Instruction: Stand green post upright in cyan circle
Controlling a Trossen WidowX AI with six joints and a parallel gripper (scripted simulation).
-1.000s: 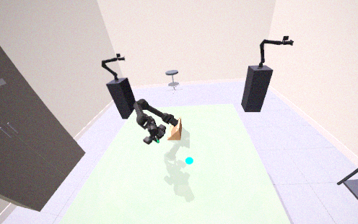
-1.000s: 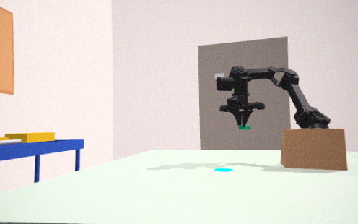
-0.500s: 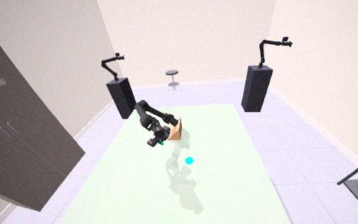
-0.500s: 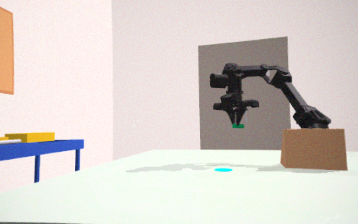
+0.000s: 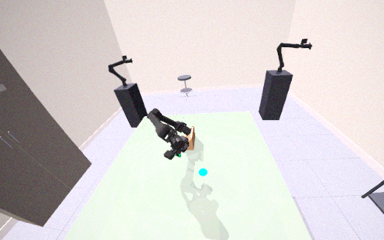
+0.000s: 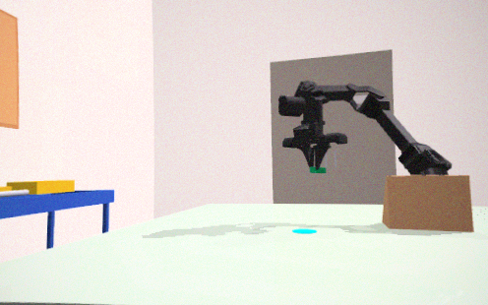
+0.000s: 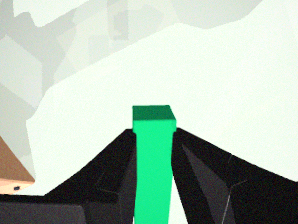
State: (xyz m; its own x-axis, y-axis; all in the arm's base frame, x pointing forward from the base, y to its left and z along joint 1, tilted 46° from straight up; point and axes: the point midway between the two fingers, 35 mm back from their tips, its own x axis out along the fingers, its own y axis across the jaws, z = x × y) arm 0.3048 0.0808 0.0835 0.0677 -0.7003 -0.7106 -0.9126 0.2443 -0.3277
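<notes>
Now: the cyan circle 1 cm ahead of my gripper tip, 15 cm to the left of it and 15 cm below it. From my gripper tip the other things lie so: green post (1 cm behind, 2 cm to the right).
</notes>
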